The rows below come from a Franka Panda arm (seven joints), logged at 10 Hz.
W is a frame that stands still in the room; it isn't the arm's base.
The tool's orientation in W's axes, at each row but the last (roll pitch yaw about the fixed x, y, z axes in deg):
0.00 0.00 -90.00
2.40 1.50 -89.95
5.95 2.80 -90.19
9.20 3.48 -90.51
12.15 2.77 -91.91
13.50 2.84 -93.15
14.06 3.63 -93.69
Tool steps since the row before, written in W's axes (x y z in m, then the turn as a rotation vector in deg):
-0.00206 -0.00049 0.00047 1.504 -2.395 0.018
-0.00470 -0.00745 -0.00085 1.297 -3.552 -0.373
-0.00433 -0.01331 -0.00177 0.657 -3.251 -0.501
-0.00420 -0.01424 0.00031 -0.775 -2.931 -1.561
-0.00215 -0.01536 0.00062 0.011 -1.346 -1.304
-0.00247 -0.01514 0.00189 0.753 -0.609 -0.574
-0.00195 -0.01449 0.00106 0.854 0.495 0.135
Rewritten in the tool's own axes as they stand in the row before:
0.00049 -0.00206 0.00047 2.395 1.504 0.018
0.00747 -0.00473 -0.00046 3.562 1.281 -0.334
0.01339 -0.00438 -0.00067 3.269 0.629 -0.409
0.01423 -0.00383 0.00181 3.027 -0.960 -1.242
0.01538 -0.00131 0.00168 1.406 -0.206 -1.222
0.01514 -0.00097 0.00295 0.594 0.636 -0.713
0.01449 -0.00050 0.00217 -0.556 0.820 -0.102

